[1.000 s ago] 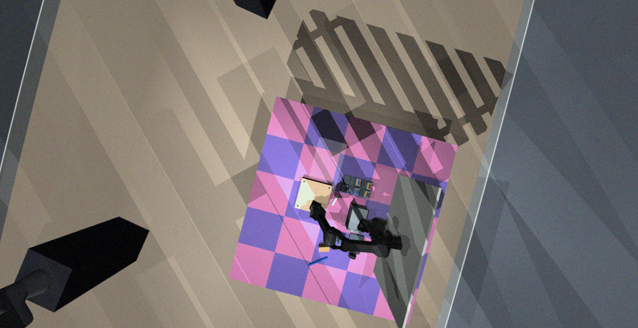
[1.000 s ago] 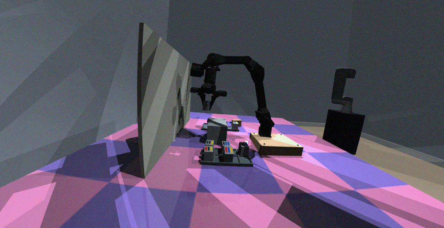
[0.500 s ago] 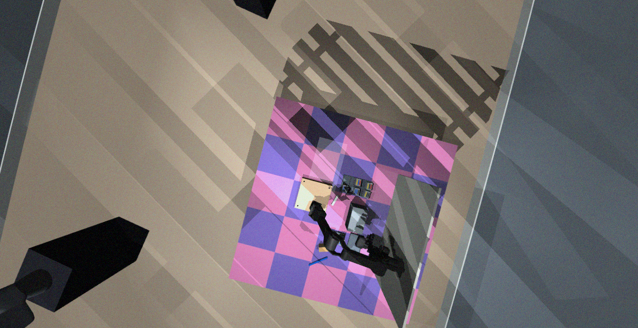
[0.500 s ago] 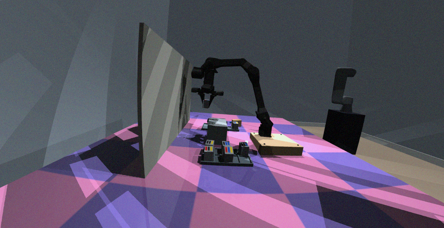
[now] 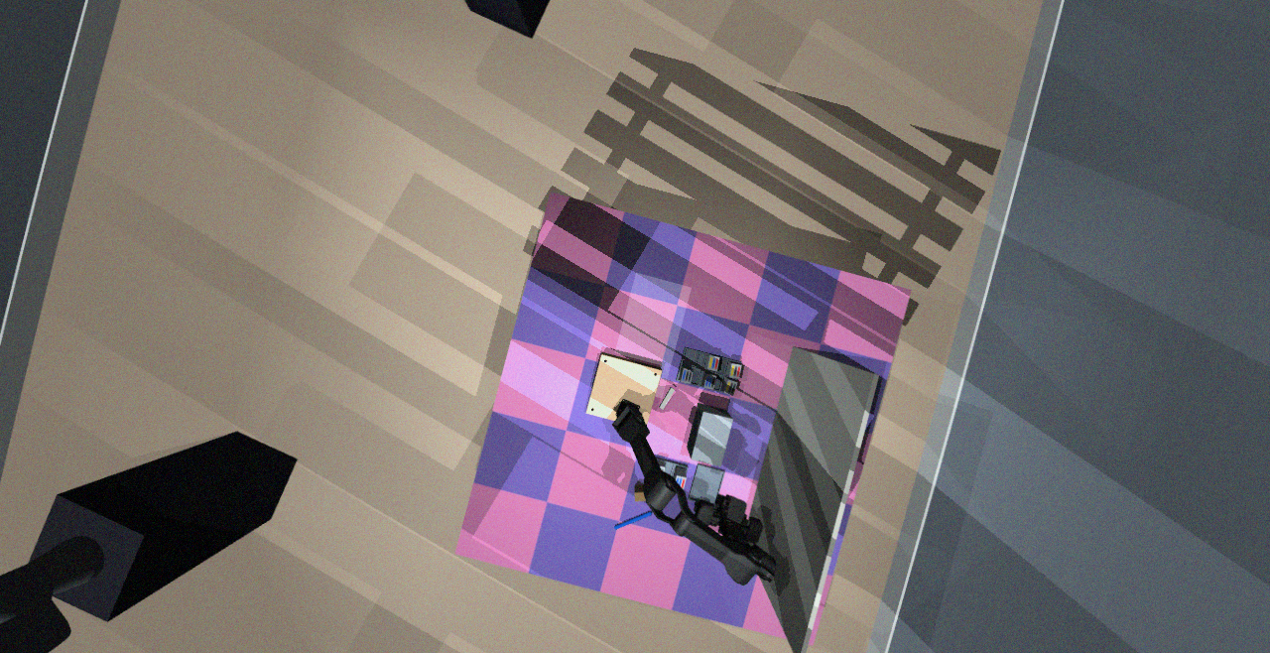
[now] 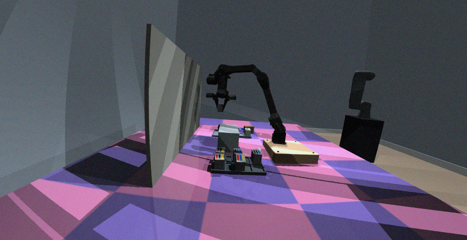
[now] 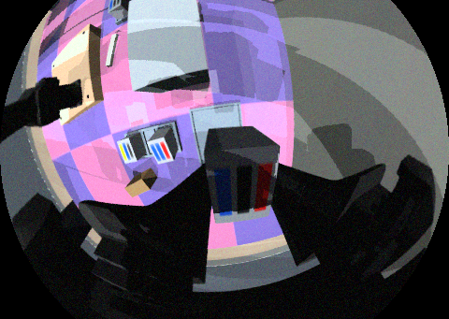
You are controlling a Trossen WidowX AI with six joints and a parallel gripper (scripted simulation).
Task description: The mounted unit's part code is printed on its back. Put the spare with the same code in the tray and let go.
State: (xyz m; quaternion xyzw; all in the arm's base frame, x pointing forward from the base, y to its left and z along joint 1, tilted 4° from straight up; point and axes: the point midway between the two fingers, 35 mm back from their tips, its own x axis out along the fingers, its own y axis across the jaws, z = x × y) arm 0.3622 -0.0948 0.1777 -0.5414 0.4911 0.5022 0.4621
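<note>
The grey-rimmed tray lies 2 cm to the right of my gripper tip and 17 cm below it. Also, from my gripper tip: tall dark panel: 14 cm ahead, 19 cm to the left, 6 cm above; grey mounted unit: 9 cm behind, 16 cm to the left, 12 cm below; striped spare: 19 cm behind, 4 cm to the right, 13 cm below.
</note>
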